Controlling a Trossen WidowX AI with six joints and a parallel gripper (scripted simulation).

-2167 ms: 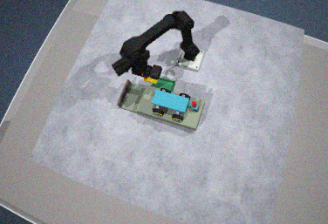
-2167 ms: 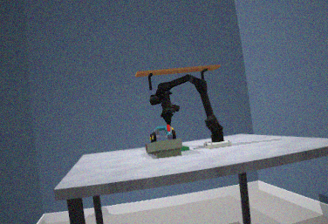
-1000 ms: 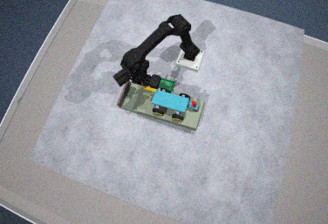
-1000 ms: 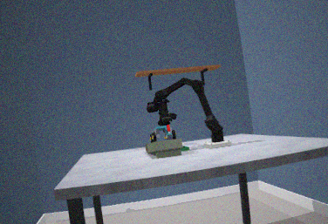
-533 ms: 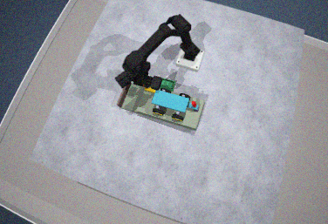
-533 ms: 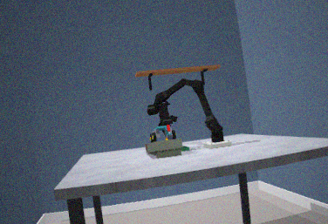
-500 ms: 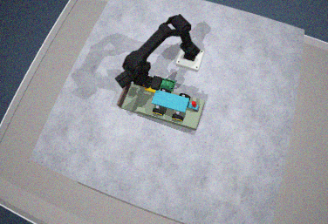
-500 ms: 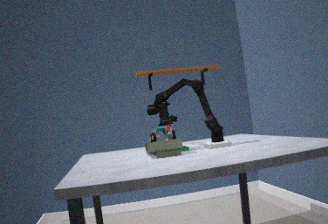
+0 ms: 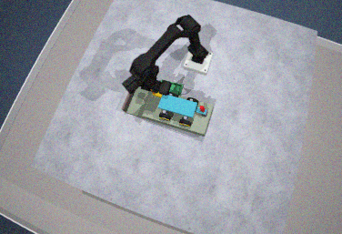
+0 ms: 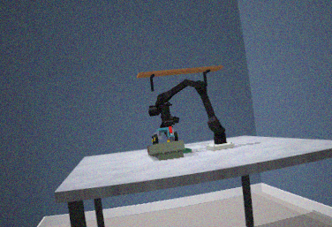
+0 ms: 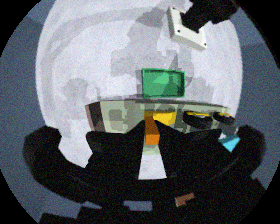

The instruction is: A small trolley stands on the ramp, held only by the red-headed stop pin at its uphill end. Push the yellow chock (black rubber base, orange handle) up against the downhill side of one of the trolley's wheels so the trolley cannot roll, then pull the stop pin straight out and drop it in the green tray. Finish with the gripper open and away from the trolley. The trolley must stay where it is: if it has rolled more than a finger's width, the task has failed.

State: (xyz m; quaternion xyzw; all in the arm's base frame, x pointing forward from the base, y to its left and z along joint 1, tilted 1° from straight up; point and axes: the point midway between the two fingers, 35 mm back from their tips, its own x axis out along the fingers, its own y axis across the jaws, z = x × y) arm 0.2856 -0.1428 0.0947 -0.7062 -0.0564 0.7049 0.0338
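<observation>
My gripper tip is 260 mm to the right of the red-headed stop pin, 40 mm below it and 20 mm short of it. From my gripper tip the other things lie so: brown ramp lip 120 mm to the right, 60 mm below, 60 mm ahead; then trolley 150 mm to the left, 50 mm ahead, 20 mm above; then yellow chock 20 mm to the left, 10 mm below.
</observation>
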